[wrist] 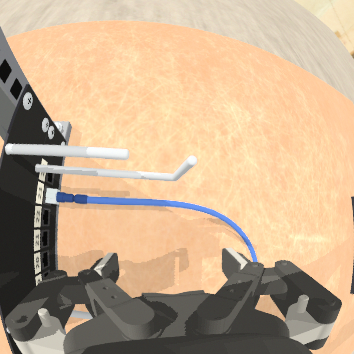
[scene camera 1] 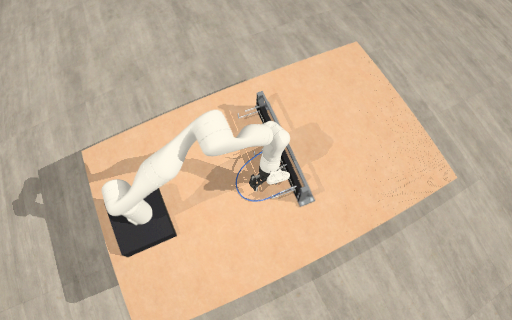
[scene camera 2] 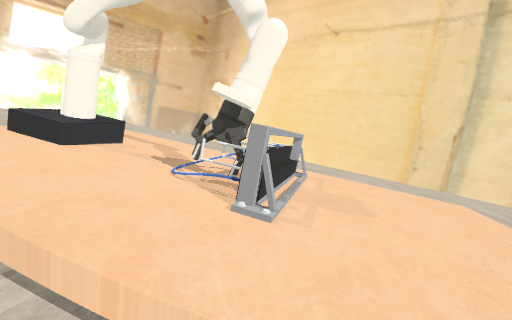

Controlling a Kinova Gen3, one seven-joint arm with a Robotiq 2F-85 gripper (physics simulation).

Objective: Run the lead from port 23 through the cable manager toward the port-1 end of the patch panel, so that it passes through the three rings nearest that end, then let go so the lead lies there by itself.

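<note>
The blue lead (scene camera 1: 237, 180) (scene camera 2: 185, 173) (wrist: 150, 202) is plugged in at port 23 of the black patch panel (wrist: 17, 210) and bows out over the table. In the wrist view it curves down behind the right finger; its far part is hidden by the arm and gripper. My gripper (scene camera 2: 216, 161) (wrist: 169, 262) is wide open in front of the panel, with nothing between its fingertips. The end ring's white rods (wrist: 107, 152) stick out beside the lead's plug. More rods (scene camera 1: 247, 112) stand near the port-1 end. Whether the lead passes through the rings there cannot be seen.
The grey stand (scene camera 1: 306, 197) (scene camera 2: 250, 170) holds the panel upright. White ring rods (scene camera 2: 220, 163) pass close by the fingers in scene camera 2. The arm's black base (scene camera 1: 165, 220) (scene camera 2: 92, 131) stands on the wooden table (scene camera 1: 210, 270) (scene camera 2: 150, 240).
</note>
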